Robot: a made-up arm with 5 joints.
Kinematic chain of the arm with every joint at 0, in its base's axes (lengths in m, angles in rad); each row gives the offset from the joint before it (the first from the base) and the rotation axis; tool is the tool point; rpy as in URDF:
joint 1: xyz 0 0 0.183 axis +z
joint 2: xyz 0 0 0 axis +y
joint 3: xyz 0.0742 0 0.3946 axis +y
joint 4: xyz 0.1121 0 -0.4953 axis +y
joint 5: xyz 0.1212 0 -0.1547 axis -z
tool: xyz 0 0 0 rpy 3.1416 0 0
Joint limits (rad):
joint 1: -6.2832..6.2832
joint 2: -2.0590..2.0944
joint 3: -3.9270..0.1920
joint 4: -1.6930..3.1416
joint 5: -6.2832..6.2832
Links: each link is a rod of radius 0.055 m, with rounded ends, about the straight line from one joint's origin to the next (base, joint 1, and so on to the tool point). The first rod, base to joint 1, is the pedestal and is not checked.
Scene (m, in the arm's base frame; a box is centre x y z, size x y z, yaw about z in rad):
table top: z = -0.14
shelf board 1: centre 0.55 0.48 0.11 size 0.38 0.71 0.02 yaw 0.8
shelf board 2: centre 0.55 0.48 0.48 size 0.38 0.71 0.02 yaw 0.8
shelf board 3: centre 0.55 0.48 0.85 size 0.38 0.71 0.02 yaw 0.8
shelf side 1: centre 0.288 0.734 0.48 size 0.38 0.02 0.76 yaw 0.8
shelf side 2: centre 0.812 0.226 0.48 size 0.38 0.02 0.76 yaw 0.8
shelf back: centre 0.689 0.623 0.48 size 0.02 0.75 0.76 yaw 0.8
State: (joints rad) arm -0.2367 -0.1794 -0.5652 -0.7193 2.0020
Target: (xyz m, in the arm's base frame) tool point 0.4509 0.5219 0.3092
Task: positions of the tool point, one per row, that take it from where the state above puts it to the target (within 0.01 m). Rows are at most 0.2 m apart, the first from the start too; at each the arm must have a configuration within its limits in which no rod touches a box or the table.
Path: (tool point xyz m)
1: 0.5413 0.0259 0.3782
2: 0.4679 0.1614 0.3557
3: 0.3645 0.2584 0.3326
4: 0.2468 0.3118 0.3092
5: 0.3142 0.3854 0.3222
6: 0.3828 0.4561 0.3221
7: 0.4509 0.5219 0.3092

